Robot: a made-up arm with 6 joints.
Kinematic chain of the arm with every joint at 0, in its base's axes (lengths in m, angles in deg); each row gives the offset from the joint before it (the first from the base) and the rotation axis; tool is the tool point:
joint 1: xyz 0 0 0.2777 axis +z
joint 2: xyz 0 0 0 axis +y
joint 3: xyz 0 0 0.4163 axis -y
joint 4: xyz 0 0 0 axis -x
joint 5: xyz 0.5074 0 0 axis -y
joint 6: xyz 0 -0.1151 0 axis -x
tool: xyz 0 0 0
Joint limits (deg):
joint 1: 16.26..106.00
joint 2: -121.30..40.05
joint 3: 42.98..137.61
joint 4: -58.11..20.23
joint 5: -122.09..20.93
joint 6: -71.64..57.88
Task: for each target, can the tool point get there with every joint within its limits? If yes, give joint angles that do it. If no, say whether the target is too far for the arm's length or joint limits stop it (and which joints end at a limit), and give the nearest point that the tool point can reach.
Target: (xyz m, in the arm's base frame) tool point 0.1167 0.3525 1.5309
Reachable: no: too far | nearest point 0.0835 0.2522 1.1742 | short by 0.372 m
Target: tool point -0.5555 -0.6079 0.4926
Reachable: yes | joints 41.96 -102.60 50.10 -45.50 -101.35 43.97
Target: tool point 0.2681 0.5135 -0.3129
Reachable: no: joint limits stop it (at a limit: joint 2, joint 3, joint 4) | nearest point 0.3619 0.6932 0.5247 | short by 0.862 m
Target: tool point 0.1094 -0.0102 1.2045
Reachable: yes | joints 46.16 3.40 97.08 -41.63 -18.62 1.84
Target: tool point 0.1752 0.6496 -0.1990
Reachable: no: joint limits stop it (at a limit: joint 2, joint 3, joint 4) | nearest point 0.2036 0.7550 0.5247 | short by 0.732 m
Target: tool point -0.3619 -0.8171 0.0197
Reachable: yes | joints 58.83 -108.91 82.81 10.24 1.56 -47.64
